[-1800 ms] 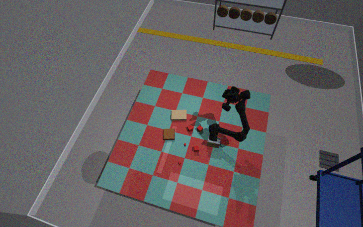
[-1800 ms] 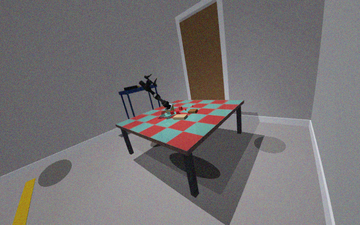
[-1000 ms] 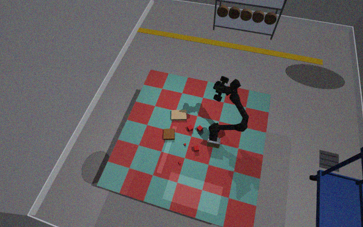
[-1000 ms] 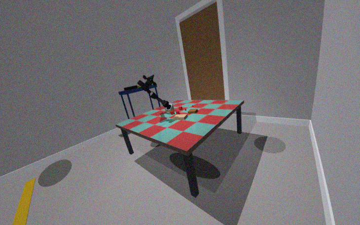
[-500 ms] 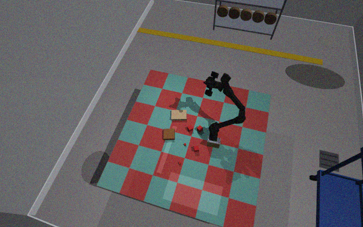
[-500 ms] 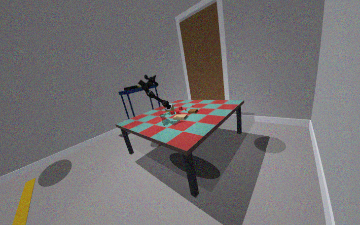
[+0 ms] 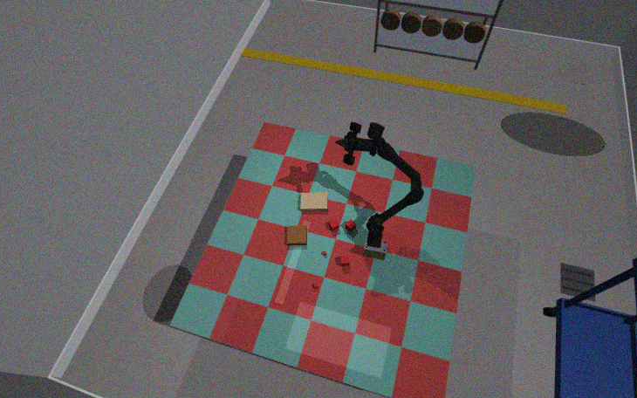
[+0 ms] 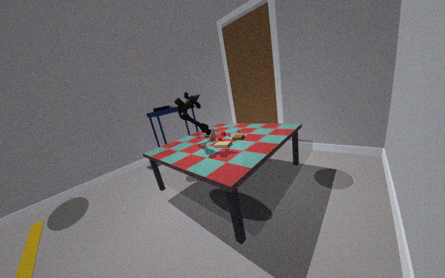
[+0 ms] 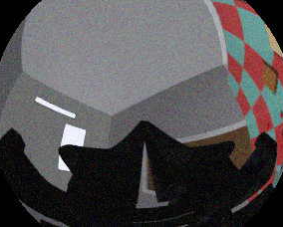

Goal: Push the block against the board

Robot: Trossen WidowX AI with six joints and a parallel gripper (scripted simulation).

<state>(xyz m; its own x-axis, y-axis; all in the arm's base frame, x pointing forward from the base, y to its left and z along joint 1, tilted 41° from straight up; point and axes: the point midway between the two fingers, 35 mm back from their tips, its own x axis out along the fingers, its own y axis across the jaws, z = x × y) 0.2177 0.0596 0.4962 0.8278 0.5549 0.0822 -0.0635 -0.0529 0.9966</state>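
The brown square block lies 490 mm below my gripper tip, 260 mm to the left of it and 170 mm ahead of it. Also, from my gripper tip: tan board: 490 mm below, 120 mm ahead, 50 mm to the left.
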